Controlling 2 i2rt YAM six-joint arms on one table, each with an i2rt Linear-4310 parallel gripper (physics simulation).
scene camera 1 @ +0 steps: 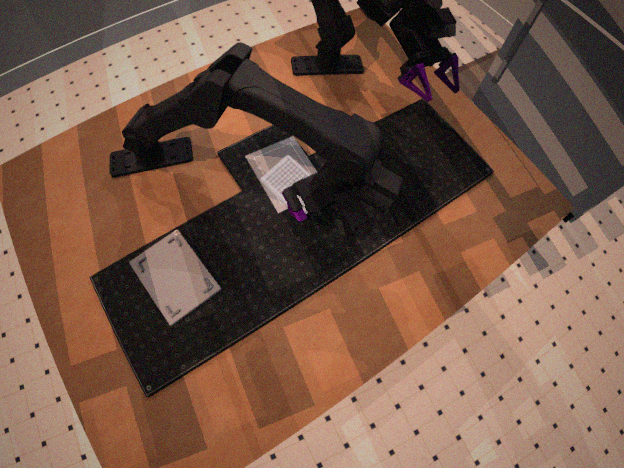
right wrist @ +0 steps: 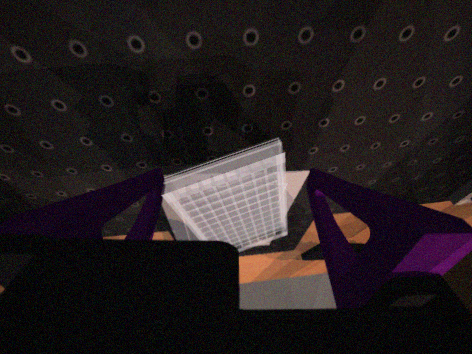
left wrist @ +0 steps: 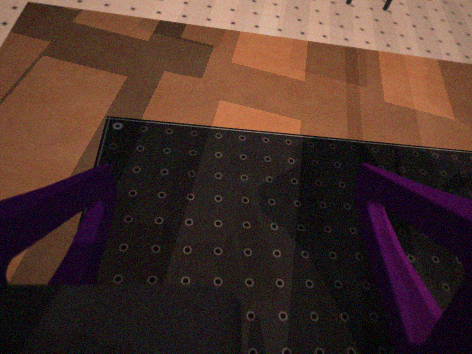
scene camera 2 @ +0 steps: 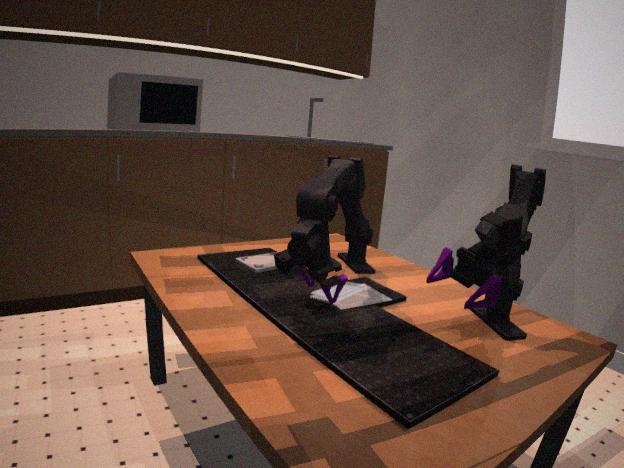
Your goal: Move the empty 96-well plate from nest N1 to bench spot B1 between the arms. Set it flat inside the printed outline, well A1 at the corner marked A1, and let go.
Scene:
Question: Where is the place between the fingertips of the left gripper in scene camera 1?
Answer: At 444, 96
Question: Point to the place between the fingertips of the left gripper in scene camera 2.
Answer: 445, 292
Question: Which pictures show the right gripper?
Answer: Scene camera 1, the right wrist view and scene camera 2 only.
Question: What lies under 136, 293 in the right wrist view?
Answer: The right gripper.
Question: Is the right gripper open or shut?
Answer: Open.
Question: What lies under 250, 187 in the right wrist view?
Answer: A well plate.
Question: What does the left gripper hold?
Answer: Nothing.

